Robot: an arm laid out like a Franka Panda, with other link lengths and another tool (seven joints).
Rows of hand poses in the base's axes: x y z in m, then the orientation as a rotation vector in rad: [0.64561, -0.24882, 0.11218, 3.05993, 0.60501, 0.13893]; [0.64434, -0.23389, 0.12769, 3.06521, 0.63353, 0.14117]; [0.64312, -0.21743, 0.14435, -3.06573, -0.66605, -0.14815]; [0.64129, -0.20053, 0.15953, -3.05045, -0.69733, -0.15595]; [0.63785, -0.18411, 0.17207, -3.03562, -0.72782, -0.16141]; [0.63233, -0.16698, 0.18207, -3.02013, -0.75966, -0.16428]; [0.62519, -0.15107, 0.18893, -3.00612, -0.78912, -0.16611]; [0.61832, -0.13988, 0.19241, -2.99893, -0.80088, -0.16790]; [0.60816, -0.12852, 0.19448, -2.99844, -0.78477, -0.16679]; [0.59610, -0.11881, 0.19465, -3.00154, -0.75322, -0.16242]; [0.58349, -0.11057, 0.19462, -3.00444, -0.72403, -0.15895]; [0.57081, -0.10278, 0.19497, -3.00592, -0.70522, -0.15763]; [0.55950, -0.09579, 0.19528, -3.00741, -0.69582, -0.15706]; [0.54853, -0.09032, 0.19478, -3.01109, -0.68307, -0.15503]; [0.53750, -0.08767, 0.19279, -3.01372, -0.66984, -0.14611]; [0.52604, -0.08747, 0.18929, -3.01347, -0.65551, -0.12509]
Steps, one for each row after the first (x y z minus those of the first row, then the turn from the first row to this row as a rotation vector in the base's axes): [-0.00127, 0.01493, 0.01551, 0.01013, 0.00103, 0.01768]; [-0.00249, 0.03139, 0.03217, 0.01911, -0.00133, 0.03833]; [-0.00432, 0.04829, 0.04735, 0.02671, -0.00495, 0.06028]; [-0.00776, 0.06471, 0.05989, 0.03353, -0.00723, 0.08174]; [-0.01328, 0.08184, 0.06989, 0.04008, -0.00789, 0.10423]; [-0.02042, 0.09775, 0.07675, 0.04543, -0.00810, 0.12505]; [-0.02729, 0.10894, 0.08023, 0.04906, -0.00864, 0.13371]; [-0.03745, 0.12030, 0.08230, 0.05395, -0.00717, 0.12398]; [-0.04951, 0.13001, 0.08247, 0.05931, -0.00356, 0.10400]; [-0.06212, 0.13825, 0.08244, 0.06399, -0.00063, 0.08544]; [-0.07480, 0.14604, 0.08279, 0.06731, 0.00070, 0.07352]; [-0.08611, 0.15303, 0.08310, 0.06821, 0.00118, 0.06741]; [-0.09708, 0.15850, 0.08260, 0.06772, 0.00237, 0.05881]; [-0.10811, 0.16115, 0.08061, 0.06775, 0.00817, 0.05008]; [-0.11957, 0.16135, 0.07711, 0.06970, 0.02224, 0.04113]
